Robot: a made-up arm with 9 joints. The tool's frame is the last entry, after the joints. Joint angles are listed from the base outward.
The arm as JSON. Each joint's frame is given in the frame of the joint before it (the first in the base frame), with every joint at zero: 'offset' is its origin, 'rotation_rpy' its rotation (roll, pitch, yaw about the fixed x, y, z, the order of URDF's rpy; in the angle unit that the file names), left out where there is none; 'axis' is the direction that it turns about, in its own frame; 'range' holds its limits. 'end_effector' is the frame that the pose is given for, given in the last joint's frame.
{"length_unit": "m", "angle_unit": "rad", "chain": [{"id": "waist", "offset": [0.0, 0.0, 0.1], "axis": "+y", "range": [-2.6, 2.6]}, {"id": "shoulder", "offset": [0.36, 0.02, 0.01], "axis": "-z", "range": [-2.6, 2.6]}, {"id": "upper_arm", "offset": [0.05, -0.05, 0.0], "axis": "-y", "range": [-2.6, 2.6]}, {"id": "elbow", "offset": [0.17, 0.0, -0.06], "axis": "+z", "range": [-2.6, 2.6]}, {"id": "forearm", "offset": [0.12, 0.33, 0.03], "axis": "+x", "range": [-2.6, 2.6]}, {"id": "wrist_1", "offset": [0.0, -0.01, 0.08], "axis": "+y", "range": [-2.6, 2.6]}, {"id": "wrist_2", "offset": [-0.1, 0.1, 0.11], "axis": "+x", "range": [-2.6, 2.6]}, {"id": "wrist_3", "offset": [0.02, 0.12, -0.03], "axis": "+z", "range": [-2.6, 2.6]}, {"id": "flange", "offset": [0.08, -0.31, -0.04], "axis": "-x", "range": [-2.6, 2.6]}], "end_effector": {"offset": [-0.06, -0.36, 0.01]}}
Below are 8 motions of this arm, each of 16 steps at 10 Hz.
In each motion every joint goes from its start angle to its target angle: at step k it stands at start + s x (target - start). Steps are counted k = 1, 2, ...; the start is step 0. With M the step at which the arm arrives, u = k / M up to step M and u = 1 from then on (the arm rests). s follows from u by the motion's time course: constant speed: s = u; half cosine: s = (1 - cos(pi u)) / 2; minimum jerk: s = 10 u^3 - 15 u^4 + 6 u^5.
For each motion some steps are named. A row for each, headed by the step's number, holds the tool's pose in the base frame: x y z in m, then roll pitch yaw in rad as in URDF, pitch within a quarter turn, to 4 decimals.
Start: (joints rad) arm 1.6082 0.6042 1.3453 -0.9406 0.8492 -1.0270 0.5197 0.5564 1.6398
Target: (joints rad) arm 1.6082 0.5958 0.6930 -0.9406 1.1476 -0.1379 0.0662 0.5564 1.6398
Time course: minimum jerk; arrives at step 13
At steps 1, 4, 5, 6, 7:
1: 0.1199 0.0424 -0.2907 -3.0328 -1.3354 1.1401
4: 0.1245 0.0184 -0.2632 -2.1764 -1.2766 0.2283
5: 0.1318 -0.0036 -0.2447 -1.8898 -1.1559 -0.0978
6: 0.1438 -0.0349 -0.2255 -1.7365 -0.9913 -0.2977
7: 0.1594 -0.0743 -0.2098 -1.6619 -0.8093 -0.4218

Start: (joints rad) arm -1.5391 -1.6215 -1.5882 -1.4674 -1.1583 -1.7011 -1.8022 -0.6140 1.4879
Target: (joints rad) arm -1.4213 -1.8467 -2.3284 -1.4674 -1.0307 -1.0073 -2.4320 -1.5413 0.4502
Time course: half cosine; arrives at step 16
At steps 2, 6, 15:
2: 0.4468 -0.4431 0.4419 -0.2685 0.8728 0.1294
6: 0.2547 -0.5384 0.4687 -0.3768 0.8509 -0.3841
15: -0.1783 -0.2997 0.3897 -0.0419 0.4064 -1.4488

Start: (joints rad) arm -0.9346 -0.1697 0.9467 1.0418 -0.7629 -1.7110 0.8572 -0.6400 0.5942
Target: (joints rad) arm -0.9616 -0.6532 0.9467 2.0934 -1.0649 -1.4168 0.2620 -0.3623 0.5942
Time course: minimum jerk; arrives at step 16
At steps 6, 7, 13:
6: 0.1124 0.1865 0.6988 -1.7441 0.6588 3.0274
7: 0.0848 0.1646 0.6654 -1.6206 0.7338 -3.1184
13: -0.0112 -0.0384 0.5980 -0.7807 0.7400 -2.0897

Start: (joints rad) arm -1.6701 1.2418 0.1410 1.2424 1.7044 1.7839 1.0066 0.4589 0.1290
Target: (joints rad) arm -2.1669 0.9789 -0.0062 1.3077 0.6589 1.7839 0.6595 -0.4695 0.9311
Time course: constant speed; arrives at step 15
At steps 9, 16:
9: 0.0195 -0.2363 0.5925 -0.2830 0.1716 0.8128
16: -0.4575 -0.2441 0.6695 -0.8248 -0.0628 0.0597

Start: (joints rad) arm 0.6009 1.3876 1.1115 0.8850 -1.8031 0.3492 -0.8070 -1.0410 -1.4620
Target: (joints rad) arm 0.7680 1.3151 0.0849 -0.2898 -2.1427 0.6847 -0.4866 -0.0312 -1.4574
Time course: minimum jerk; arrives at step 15
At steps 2, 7, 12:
2: 0.1652 0.3404 -0.2887 -2.2784 0.2191 0.6047
7: 0.5984 0.3368 -0.2812 -2.1707 -0.3737 -0.2887
12: 0.8281 -0.1113 -0.2992 -1.8792 -0.7001 -1.5725

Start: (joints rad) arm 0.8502 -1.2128 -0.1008 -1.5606 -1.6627 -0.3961 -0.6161 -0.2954 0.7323
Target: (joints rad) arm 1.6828 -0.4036 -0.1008 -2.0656 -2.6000 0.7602 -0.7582 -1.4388 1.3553
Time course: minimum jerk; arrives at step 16
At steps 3, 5, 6, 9, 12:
3: 0.3117 1.0647 -0.3591 -3.0031 0.7189 0.2416
5: 0.2426 1.0346 -0.6049 2.8577 0.7894 0.0247
6: 0.1550 0.9758 -0.7732 2.5311 0.8323 -0.1203
9: -0.3587 0.5476 -1.0916 1.2056 0.9984 -0.6740
12: -0.7591 0.1291 -0.8594 -0.2303 0.9860 -1.4754

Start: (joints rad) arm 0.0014 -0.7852 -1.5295 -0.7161 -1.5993 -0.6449 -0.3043 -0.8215 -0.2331
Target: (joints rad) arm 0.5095 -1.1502 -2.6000 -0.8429 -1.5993 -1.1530 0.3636 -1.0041 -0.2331
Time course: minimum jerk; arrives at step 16
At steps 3, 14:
3: 0.3722 0.4310 0.1126 -1.3647 0.7948 1.0789
14: 0.4514 0.0458 -0.2132 1.3713 1.0956 -2.8234

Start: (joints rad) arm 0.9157 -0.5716 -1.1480 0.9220 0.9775 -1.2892 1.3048 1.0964 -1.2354
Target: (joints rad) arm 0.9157 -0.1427 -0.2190 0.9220 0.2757 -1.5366 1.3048 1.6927 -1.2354
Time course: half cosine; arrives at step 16
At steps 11, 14, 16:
11: 0.7180 0.3494 0.2781 -2.1587 -0.6815 -1.4063
14: 0.5690 0.3220 0.4212 -1.6621 -0.7169 -1.8726
16: 0.5302 0.3206 0.4441 -1.5597 -0.7013 -1.9661

